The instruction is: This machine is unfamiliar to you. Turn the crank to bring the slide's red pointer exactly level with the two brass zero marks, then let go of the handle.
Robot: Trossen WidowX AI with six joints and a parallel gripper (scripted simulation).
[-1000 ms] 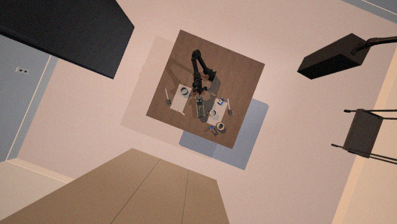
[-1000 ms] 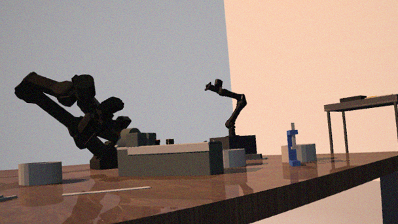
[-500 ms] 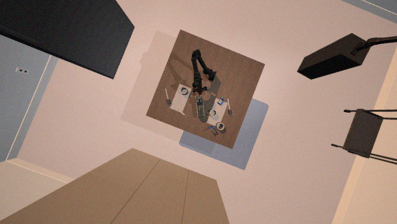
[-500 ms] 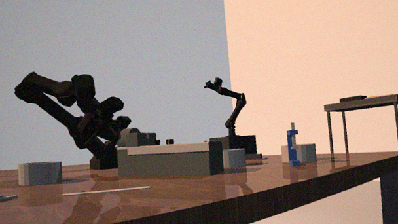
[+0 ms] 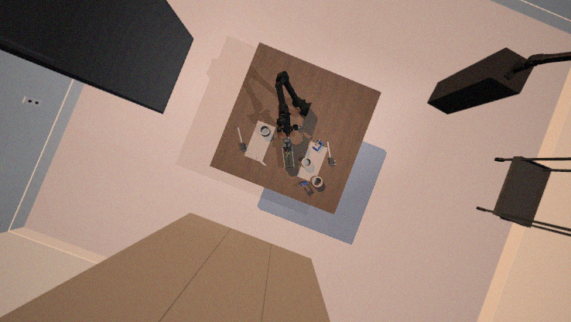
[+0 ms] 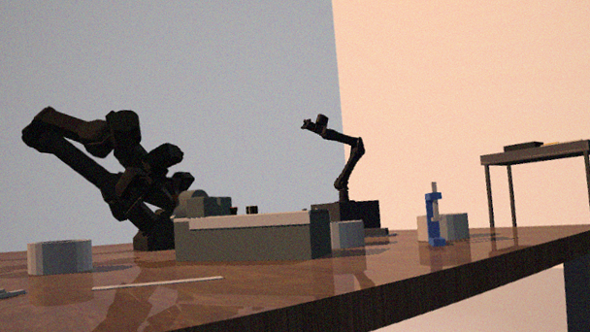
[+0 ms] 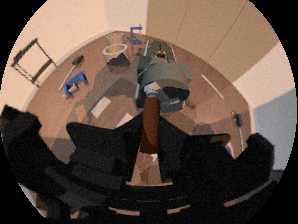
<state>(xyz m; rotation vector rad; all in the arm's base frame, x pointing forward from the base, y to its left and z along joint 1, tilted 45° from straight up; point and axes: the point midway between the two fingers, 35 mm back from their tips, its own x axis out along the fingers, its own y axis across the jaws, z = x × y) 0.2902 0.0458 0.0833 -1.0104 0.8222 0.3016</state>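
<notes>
My gripper tip is 3 cm below the crank handle, 1 cm to the left of it and 1 cm past it. The rest, counted from my gripper tip: red pointer 12 cm ahead, 6 cm to the left; thin white rod 33 cm ahead, 13 cm to the right, 8 cm below.
</notes>
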